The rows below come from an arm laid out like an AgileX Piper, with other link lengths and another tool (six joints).
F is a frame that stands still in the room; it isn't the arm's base.
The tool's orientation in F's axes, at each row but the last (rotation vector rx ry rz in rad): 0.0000, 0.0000, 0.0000; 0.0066, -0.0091, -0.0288; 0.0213, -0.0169, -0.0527; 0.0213, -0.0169, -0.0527; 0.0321, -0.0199, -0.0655
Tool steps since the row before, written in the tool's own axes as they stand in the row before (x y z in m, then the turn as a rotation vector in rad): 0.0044, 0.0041, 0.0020, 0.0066, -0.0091, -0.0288; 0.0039, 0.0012, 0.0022, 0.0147, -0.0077, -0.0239; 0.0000, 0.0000, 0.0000, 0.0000, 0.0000, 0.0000; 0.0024, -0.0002, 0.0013, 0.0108, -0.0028, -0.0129; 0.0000, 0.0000, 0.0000, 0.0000, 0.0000, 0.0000
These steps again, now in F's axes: 0.0044, 0.0041, 0.0020, 0.0066, -0.0091, -0.0288; 0.0039, 0.0011, 0.0022, 0.0147, -0.0080, -0.0238; 0.0000, 0.0000, 0.0000, 0.0000, 0.0000, 0.0000; 0.0024, -0.0004, 0.0013, 0.0109, -0.0031, -0.0128; 0.0000, 0.0000, 0.0000, 0.0000, 0.0000, 0.0000
